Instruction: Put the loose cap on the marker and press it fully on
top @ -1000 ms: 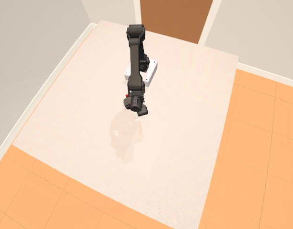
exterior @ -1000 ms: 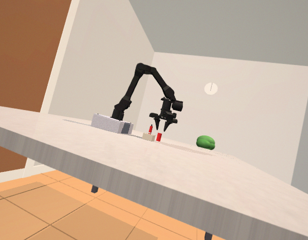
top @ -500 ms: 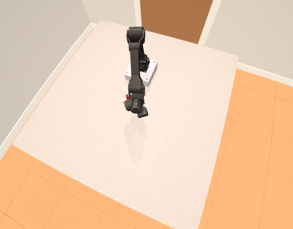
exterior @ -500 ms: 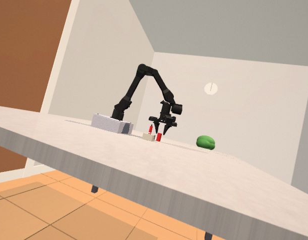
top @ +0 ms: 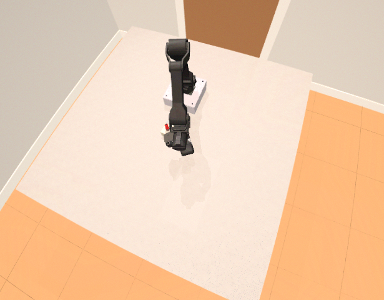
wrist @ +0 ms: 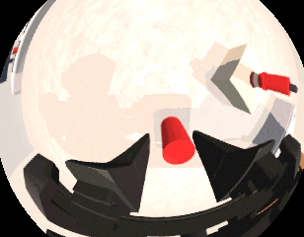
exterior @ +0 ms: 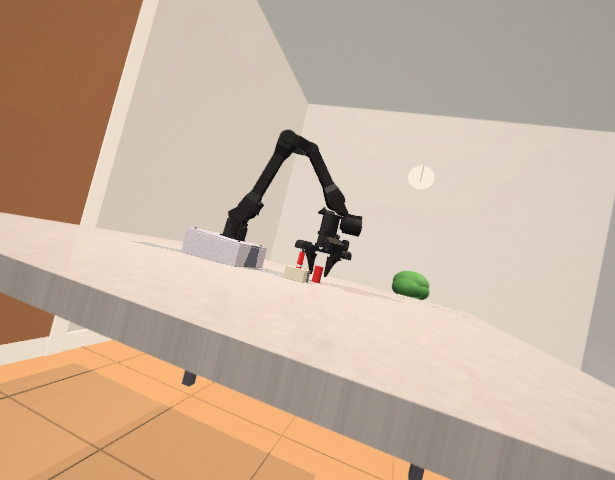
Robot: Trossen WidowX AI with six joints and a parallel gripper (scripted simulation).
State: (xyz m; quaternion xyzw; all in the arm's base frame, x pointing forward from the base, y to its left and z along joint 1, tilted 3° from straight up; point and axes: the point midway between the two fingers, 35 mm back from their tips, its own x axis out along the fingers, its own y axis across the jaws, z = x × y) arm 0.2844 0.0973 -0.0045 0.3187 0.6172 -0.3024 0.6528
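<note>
The red cap is right at my gripper tip. From my gripper tip the other things lie so: holder block: 4 cm behind, 11 cm to the right.
</note>
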